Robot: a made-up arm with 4 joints. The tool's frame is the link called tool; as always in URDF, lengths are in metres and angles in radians. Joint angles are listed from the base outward.
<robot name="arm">
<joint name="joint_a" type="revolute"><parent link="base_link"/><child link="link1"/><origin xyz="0.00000 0.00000 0.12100" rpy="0.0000 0.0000 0.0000"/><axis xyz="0 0 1"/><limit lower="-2.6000" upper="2.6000"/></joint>
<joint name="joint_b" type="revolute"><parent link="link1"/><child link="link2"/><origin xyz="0.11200 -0.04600 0.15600" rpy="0.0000 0.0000 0.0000"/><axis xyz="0 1 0"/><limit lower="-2.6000" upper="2.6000"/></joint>
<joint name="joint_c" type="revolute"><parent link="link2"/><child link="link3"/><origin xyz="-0.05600 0.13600 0.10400" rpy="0.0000 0.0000 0.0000"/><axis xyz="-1 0 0"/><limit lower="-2.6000" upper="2.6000"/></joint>
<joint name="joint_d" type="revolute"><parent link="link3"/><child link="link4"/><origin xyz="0.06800 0.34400 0.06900" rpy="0.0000 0.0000 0.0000"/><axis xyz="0 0 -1"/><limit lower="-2.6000" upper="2.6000"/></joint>
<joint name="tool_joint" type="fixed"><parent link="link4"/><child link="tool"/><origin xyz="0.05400 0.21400 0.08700" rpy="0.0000 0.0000 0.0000"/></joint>
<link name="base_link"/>
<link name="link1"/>
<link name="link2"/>
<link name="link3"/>
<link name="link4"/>
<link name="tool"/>
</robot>
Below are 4 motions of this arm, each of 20 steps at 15 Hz.
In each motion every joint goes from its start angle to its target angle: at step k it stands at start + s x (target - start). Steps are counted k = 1, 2, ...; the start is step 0. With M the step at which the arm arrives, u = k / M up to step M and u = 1 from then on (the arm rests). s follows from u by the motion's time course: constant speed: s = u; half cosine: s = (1 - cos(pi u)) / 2; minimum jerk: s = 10 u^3 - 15 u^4 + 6 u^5.
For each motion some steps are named. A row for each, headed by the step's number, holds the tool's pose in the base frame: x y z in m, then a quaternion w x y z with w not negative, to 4 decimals.
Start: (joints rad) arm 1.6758 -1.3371 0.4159 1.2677
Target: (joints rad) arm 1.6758 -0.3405 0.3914 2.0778
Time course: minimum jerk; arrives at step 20
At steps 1, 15, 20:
1: -0.4831 0.0155 0.5269 0.7782 0.5872 -0.2209 0.0301
15: -0.3607 0.1698 0.5087 0.9377 0.2581 -0.1280 -0.1940
20: -0.3487 0.1811 0.4993 0.9407 0.2162 -0.1327 -0.2253

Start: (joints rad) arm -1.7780 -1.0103 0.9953 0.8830
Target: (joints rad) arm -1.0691 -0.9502 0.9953 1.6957
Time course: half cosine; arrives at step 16
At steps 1, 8, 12, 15, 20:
1: 0.3746 -0.4589 0.3624 0.0416 0.5591 0.2065 0.8019
8: 0.4561 -0.2655 0.4111 0.0547 0.4480 0.3845 0.8053
12: 0.4590 -0.1165 0.4311 0.0642 0.3336 0.4821 0.8076
15: 0.4479 -0.0608 0.4350 0.0679 0.2836 0.5113 0.8084
20: 0.4469 -0.0570 0.4352 0.0682 0.2799 0.5132 0.8085

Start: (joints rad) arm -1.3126 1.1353 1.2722 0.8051
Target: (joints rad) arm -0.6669 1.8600 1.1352 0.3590
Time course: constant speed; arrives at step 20
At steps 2, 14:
2: 0.3333 0.2025 -0.0108 0.6392 -0.3593 0.5624 -0.3821
14: 0.1929 0.4334 0.1384 0.6962 -0.2602 0.6679 -0.0383

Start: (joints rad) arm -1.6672 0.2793 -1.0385 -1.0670
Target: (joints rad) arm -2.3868 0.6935 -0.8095 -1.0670
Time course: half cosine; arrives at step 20
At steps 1, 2, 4, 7, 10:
1: 0.1924 -0.1581 0.9037 0.8002 0.2177 -0.4564 -0.3225
2: 0.1918 -0.1655 0.9030 0.7981 0.2177 -0.4551 -0.3294
4: 0.1883 -0.1940 0.8999 0.7893 0.2177 -0.4503 -0.3561
7: 0.1690 -0.2639 0.8895 0.7631 0.2196 -0.4392 -0.4203
10: 0.1234 -0.3469 0.8708 0.7211 0.2258 -0.4274 -0.4964

